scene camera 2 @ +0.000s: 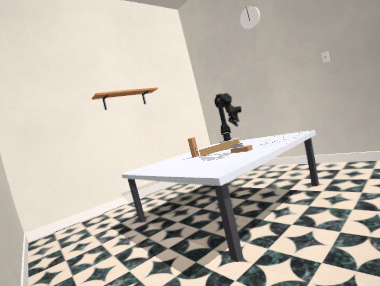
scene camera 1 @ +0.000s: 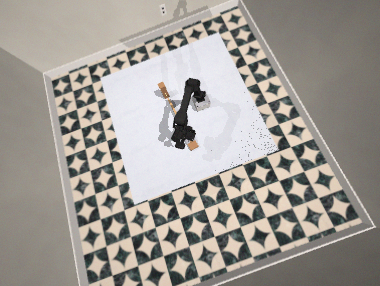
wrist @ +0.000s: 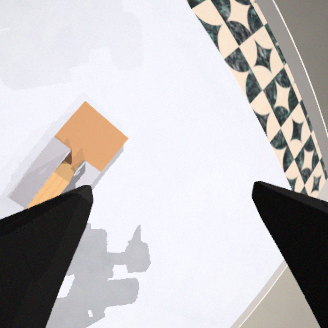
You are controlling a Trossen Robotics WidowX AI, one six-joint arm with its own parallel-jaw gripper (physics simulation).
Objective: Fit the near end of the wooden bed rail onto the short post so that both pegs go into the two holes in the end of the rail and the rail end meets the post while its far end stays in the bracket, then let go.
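Frame: origin at the arm's base, x down, y back, z left, level; centimetres.
Where they show: gripper, fingertip midpoint: (scene camera 2: 238,124) (scene camera 1: 186,143) (wrist: 173,191); arm's base, link origin: (scene camera 2: 227,140) (scene camera 1: 200,98).
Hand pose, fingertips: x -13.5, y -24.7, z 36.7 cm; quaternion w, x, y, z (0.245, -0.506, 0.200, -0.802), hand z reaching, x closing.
Each offset is from my fingertips to the centre of the thing. "spot": to the spot under its first point. Level surfaces: height alone.
The wooden bed rail @[dy +0.8, dx +16.3, dz -27.1 cm] (scene camera 1: 171,105) (scene camera 2: 215,147) (wrist: 47,191) slopes in scene camera 2, low beside the upright short post @[spot: dy -3.4, dx +3.4, dz -54.0 cm] (scene camera 1: 161,86) (scene camera 2: 193,147) and higher over a low wooden block @[dy +3.9, dx +19.7, dz -5.5 cm] (scene camera 1: 193,145) (scene camera 2: 242,149) (wrist: 94,135). In the wrist view this rail end lies between grey bracket plates @[spot: dy +6.6, dx +17.7, dz -7.7 cm] (wrist: 40,162) at the block, partly behind the left finger. Pegs and holes are too small to make out, and I cannot tell whether the rail touches the post. My gripper (scene camera 1: 187,141) (scene camera 2: 239,116) (wrist: 173,191) is open and empty, above the table near the block end.
The rail, post and block stand on a white table @[dx +21.5 cm] (scene camera 1: 150,170) (scene camera 2: 175,170) (wrist: 190,125). The arm's base (scene camera 1: 202,103) (scene camera 2: 226,136) is beside the rail. Arm shadows fall on the table. A wall shelf (scene camera 2: 125,93) hangs beyond the table.
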